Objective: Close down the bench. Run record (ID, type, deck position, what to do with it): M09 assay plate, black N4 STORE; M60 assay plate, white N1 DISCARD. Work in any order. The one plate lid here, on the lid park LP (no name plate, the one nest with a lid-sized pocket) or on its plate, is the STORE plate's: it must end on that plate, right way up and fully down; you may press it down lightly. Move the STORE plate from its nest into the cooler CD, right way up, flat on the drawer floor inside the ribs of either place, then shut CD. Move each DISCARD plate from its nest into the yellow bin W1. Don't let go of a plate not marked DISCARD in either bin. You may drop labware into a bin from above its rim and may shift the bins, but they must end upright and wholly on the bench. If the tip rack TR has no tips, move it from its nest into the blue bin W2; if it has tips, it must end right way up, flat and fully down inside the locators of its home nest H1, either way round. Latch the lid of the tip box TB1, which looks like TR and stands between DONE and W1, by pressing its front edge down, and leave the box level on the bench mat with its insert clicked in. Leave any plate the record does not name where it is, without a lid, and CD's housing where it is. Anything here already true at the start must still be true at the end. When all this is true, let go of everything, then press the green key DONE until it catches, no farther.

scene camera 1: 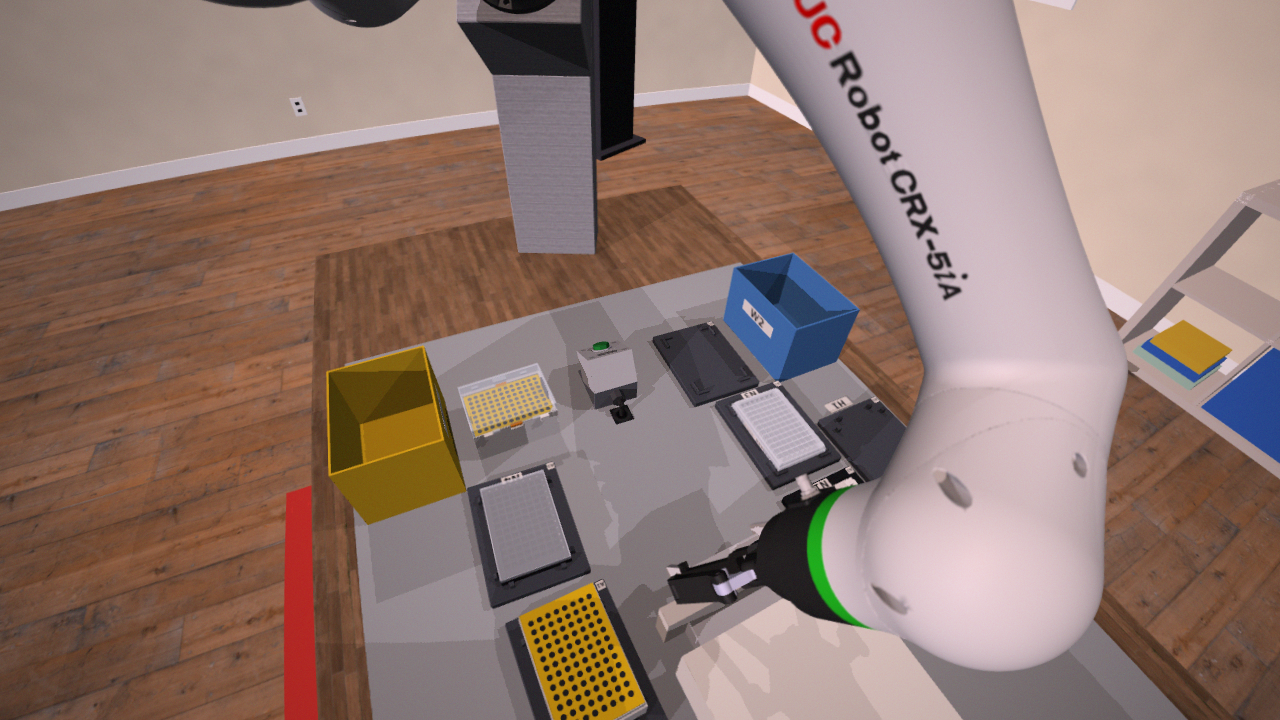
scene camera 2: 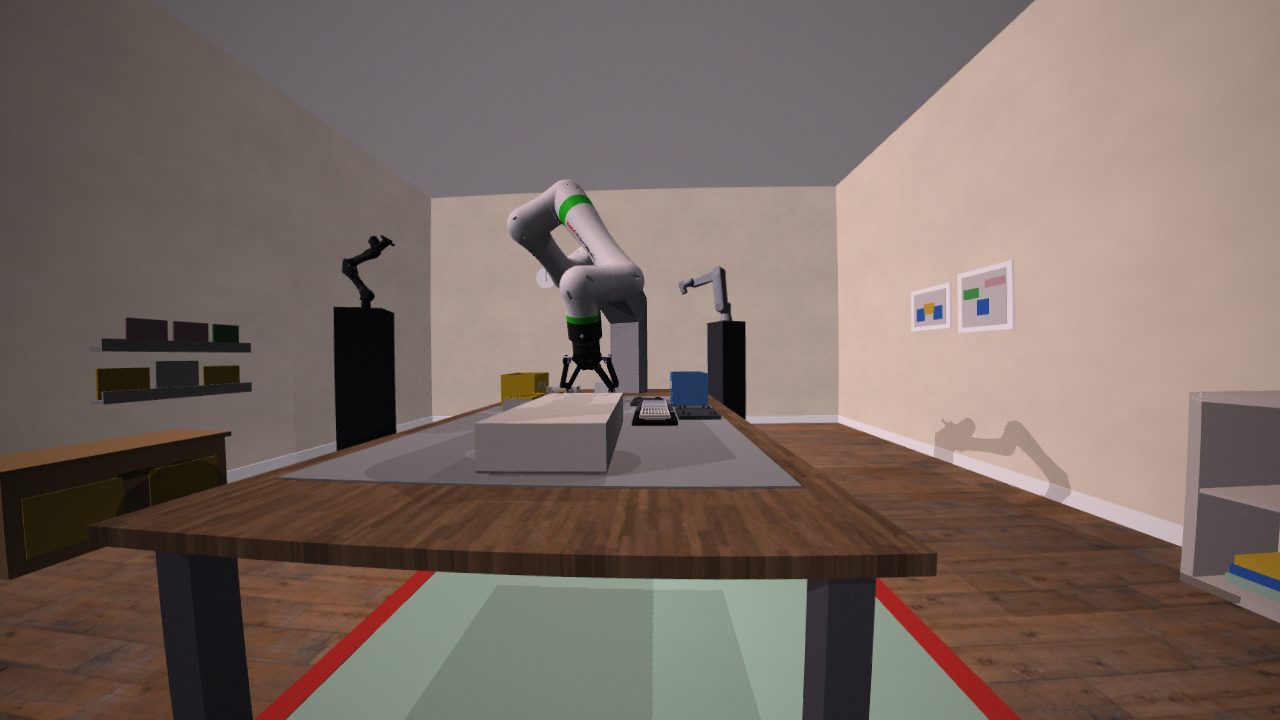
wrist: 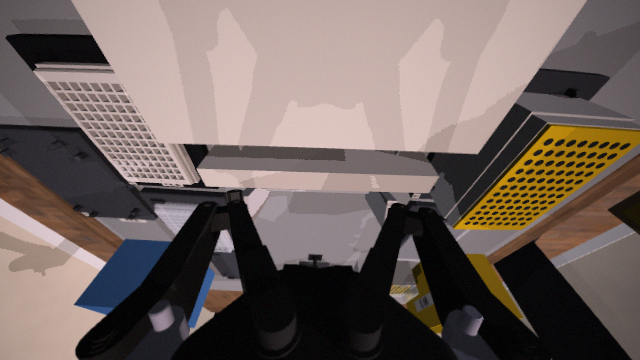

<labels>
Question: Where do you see a white plate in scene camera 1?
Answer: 760, 413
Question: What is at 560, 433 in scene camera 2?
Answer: A cooler CD.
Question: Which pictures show the gripper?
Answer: Scene camera 1, scene camera 2 and the wrist view: all of them.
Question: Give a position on a yellow bin W1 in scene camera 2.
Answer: At 514, 383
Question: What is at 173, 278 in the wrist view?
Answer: The gripper.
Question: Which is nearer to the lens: the white plate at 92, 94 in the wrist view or the blue bin W2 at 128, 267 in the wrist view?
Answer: The white plate.
</labels>
